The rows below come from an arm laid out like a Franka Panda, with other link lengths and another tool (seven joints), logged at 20 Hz.
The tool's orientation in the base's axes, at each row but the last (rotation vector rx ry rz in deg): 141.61 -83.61 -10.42; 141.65 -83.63 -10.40; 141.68 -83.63 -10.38; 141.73 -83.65 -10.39; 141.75 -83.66 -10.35; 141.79 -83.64 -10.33
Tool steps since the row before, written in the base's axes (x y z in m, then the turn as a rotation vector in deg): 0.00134 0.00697 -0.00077 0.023 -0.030 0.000; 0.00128 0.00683 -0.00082 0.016 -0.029 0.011; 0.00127 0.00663 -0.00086 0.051 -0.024 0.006; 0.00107 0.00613 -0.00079 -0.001 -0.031 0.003; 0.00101 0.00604 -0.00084 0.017 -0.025 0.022; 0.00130 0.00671 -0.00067 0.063 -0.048 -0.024
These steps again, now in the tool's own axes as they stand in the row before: -0.00546 -0.00455 -0.00072 0.037 -0.006 -0.001; -0.00536 -0.00445 -0.00063 0.033 0.003 -0.010; -0.00520 -0.00436 -0.00055 0.046 -0.030 -0.014; -0.00485 -0.00394 -0.00049 0.027 0.016 0.002; -0.00481 -0.00387 -0.00041 0.031 0.003 -0.021; -0.00524 -0.00437 -0.00075 0.072 -0.038 0.016
